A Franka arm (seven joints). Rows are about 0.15 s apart.
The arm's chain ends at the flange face. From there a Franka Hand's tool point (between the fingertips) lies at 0.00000 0.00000 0.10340 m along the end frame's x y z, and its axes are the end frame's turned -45 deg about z.
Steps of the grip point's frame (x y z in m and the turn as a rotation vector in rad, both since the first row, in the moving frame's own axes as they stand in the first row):
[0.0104, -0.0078, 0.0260, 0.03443, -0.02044, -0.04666]
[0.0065, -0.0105, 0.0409, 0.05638, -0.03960, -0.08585]
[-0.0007, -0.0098, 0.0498, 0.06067, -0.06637, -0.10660]
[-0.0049, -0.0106, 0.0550, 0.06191, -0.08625, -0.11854]
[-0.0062, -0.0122, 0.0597, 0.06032, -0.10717, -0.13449]
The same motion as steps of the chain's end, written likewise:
[0.0059, -0.0119, 0.0261, 0.00989, -0.03880, -0.04666]
[0.0042, -0.0111, 0.0411, 0.01187, -0.06787, -0.08585]
[0.0018, -0.0073, 0.0502, -0.00403, -0.08983, -0.10660]
[-0.0003, -0.0064, 0.0556, -0.01721, -0.10476, -0.11854]
[-0.0011, -0.0085, 0.0605, -0.03313, -0.11843, -0.13449]

